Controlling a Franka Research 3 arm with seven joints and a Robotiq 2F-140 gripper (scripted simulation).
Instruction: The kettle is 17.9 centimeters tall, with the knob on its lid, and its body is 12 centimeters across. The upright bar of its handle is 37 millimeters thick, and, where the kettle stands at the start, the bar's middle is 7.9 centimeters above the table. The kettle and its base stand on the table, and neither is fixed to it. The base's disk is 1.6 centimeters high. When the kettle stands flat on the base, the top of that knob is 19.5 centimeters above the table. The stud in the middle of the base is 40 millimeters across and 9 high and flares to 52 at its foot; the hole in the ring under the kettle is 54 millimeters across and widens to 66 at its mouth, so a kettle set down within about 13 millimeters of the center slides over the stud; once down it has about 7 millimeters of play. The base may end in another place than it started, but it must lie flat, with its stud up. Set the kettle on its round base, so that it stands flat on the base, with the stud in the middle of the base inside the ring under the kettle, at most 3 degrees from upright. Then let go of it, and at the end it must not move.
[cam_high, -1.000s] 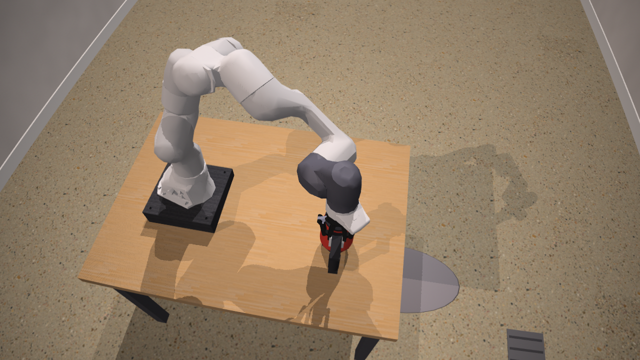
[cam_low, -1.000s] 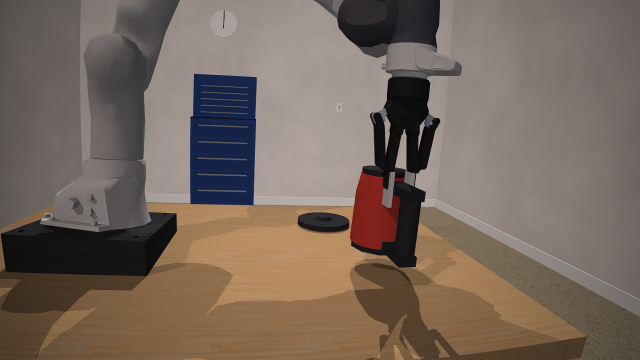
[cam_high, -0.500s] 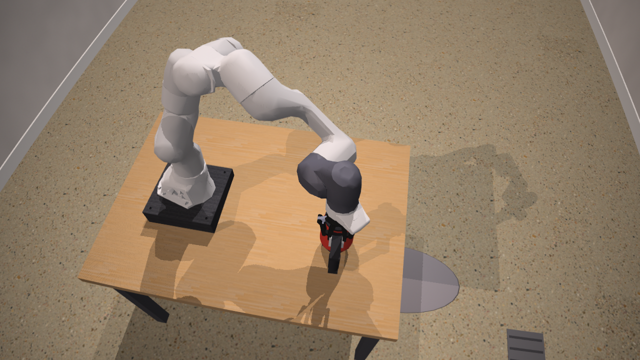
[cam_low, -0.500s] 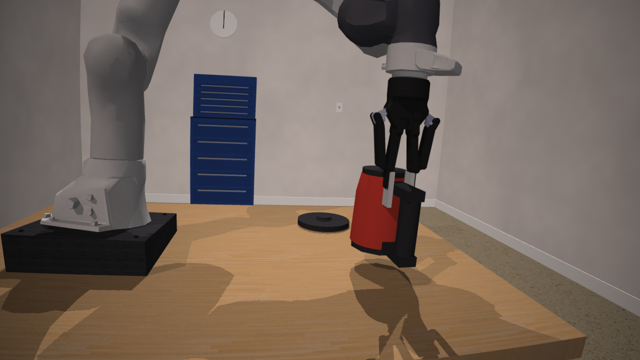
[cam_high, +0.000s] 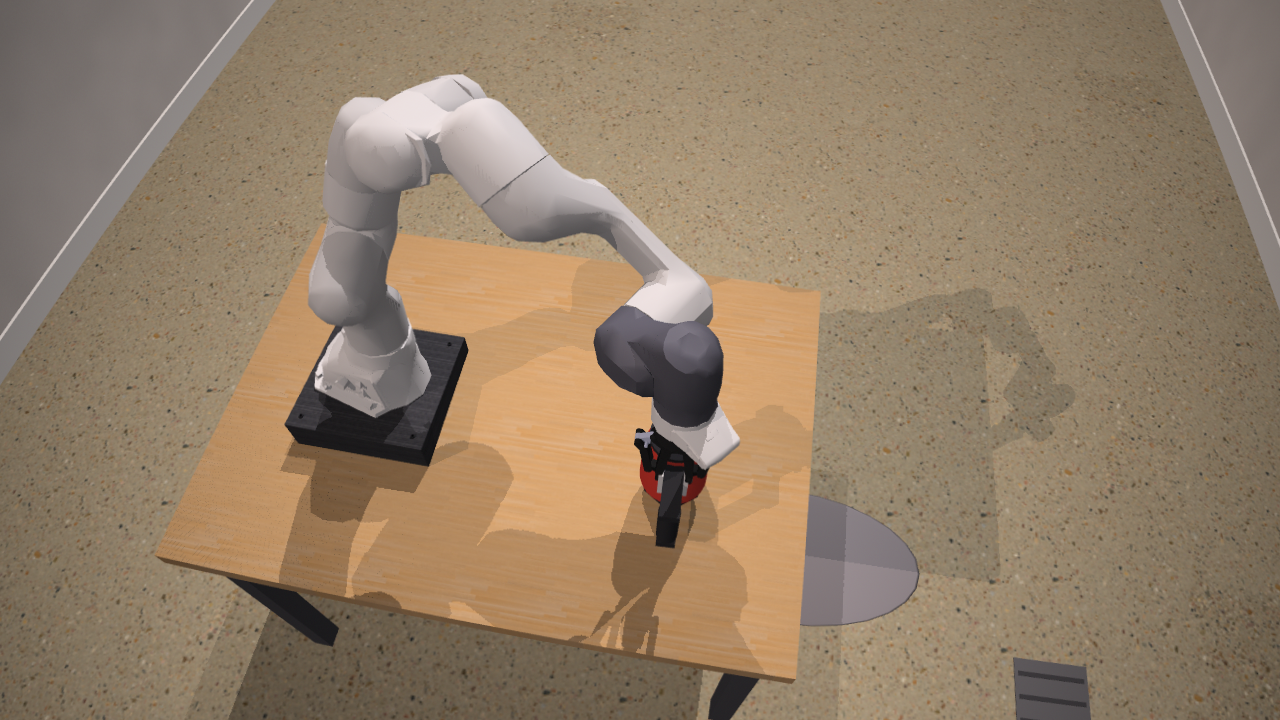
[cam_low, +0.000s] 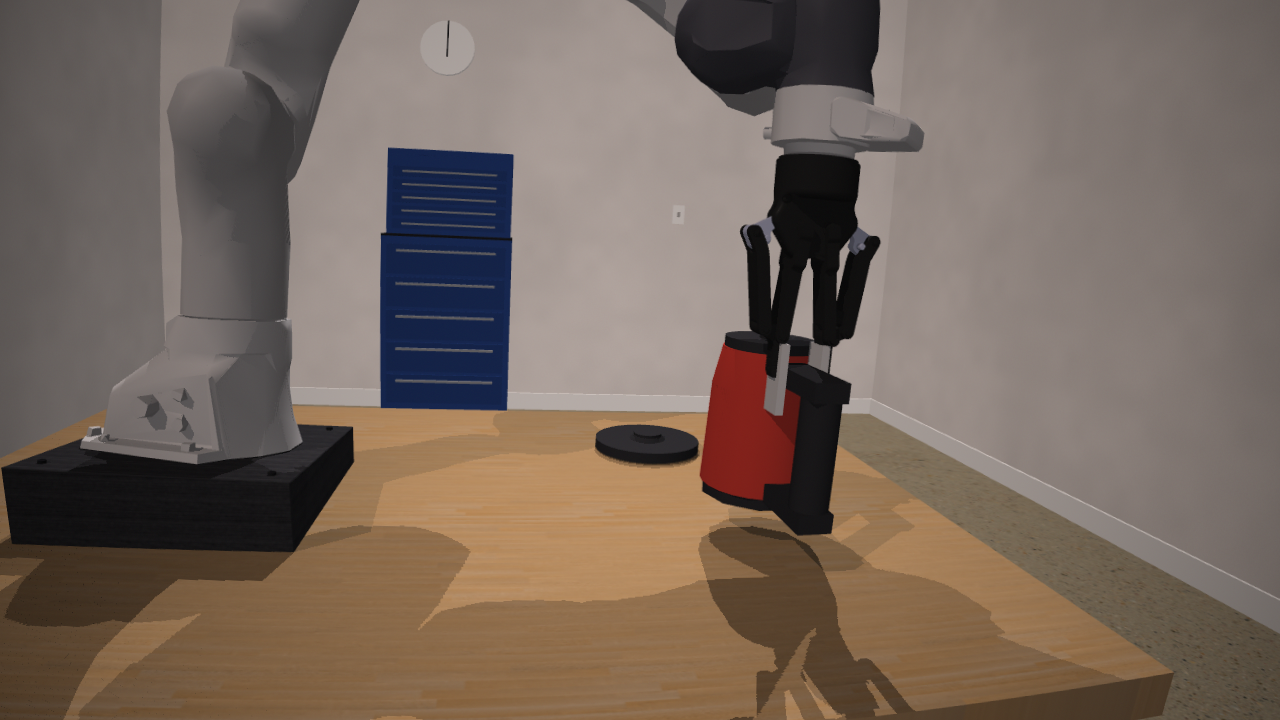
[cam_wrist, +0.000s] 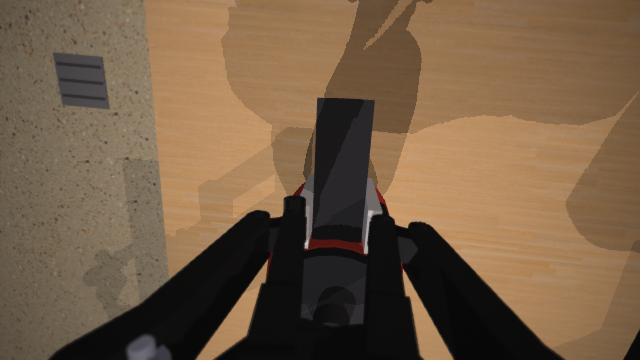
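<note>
The kettle lies 5 cm below my hand and 3 cm to the left of it. From my hand the other things lie so: round black base 37 cm to the left, 17 cm below, 9 cm behind.
</note>
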